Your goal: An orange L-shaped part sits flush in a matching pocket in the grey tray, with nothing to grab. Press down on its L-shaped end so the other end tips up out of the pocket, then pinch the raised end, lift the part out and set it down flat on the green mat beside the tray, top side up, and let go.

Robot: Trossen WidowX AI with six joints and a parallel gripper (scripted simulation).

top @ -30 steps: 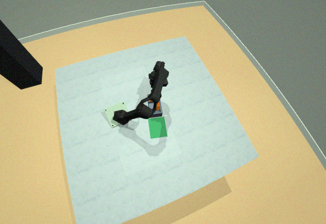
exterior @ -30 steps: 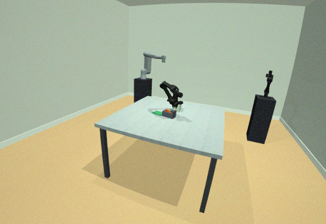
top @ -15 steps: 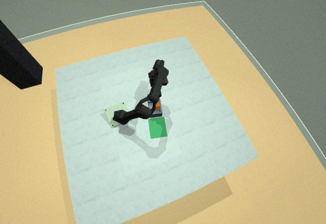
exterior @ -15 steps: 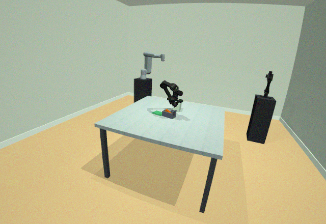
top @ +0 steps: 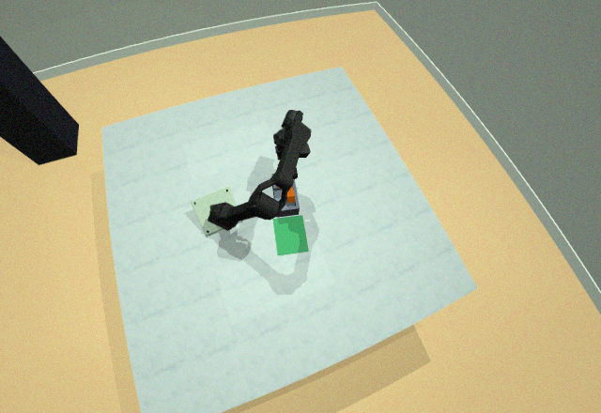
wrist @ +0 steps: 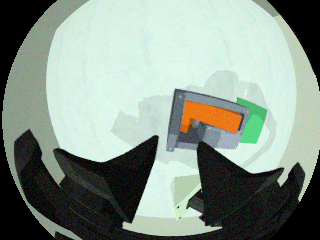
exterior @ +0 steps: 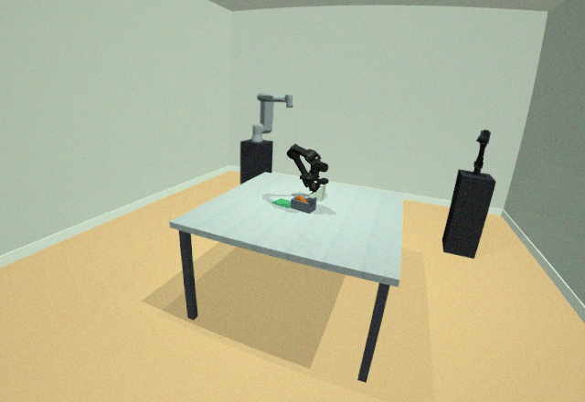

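Right now my gripper tip is 10 mm past the orange L-shaped part, 50 mm to the left of it and 100 mm above it. Also, from my gripper tip: grey tray: 20 mm behind, 70 mm to the right, 160 mm below; green mat: 40 mm behind, 220 mm to the right, 160 mm below.
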